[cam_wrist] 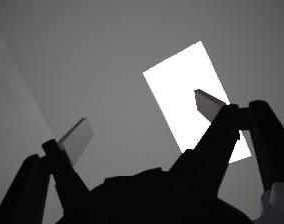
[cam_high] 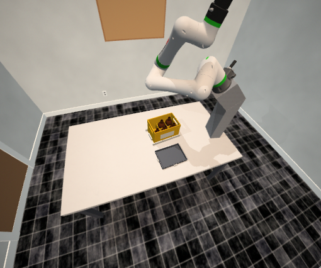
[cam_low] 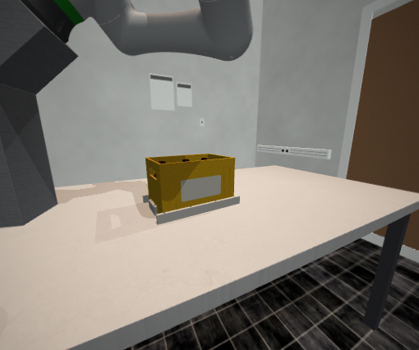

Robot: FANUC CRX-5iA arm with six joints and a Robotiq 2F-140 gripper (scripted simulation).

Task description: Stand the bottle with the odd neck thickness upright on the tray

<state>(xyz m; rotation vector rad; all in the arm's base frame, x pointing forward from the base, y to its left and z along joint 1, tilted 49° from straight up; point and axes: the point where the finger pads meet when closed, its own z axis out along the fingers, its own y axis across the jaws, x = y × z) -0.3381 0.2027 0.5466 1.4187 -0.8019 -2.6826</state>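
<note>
Now: the crate 17 cm ahead of my hand, 20 cm to the right of it and 115 cm below it. Round my hand: brown bottle: 19 cm ahead, 16 cm to the right, 115 cm below; dark grey tray: 29 cm ahead, 5 cm to the left, 122 cm below.
</note>
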